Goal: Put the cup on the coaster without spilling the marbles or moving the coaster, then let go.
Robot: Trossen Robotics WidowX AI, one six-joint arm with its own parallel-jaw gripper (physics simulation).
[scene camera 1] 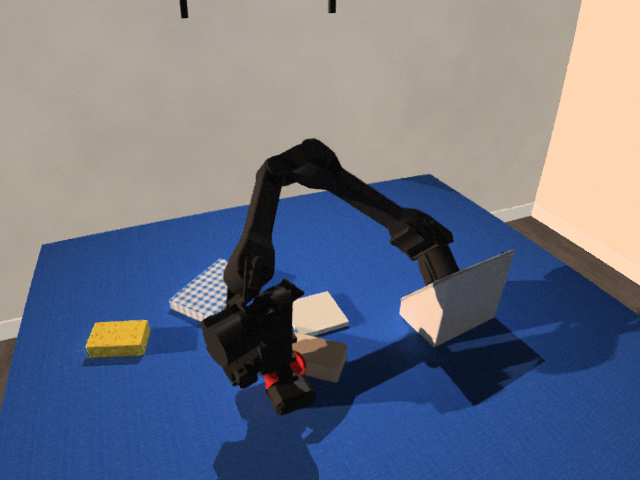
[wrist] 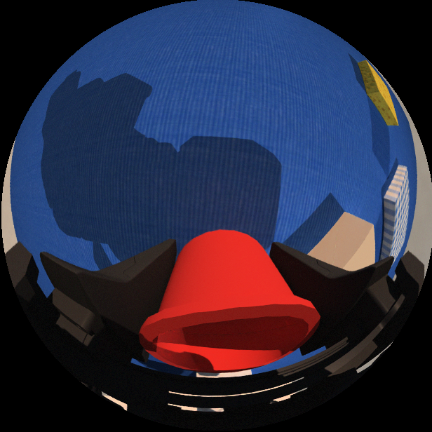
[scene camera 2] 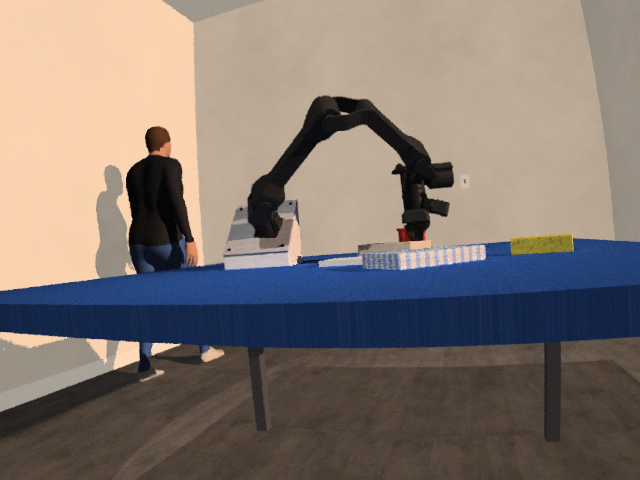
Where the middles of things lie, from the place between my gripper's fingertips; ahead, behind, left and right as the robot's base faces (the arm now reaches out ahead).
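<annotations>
What I see first is the tan block (scene camera 1: 325, 359), 70 mm to the right of my hand, 60 mm behind it and 10 mm above it. The pale square coaster (scene camera 1: 316, 314) is 160 mm to the right of my hand and 140 mm behind it. The red cup (wrist: 226, 308) is 30 mm above my hand, and 20 mm behind it.
</annotations>
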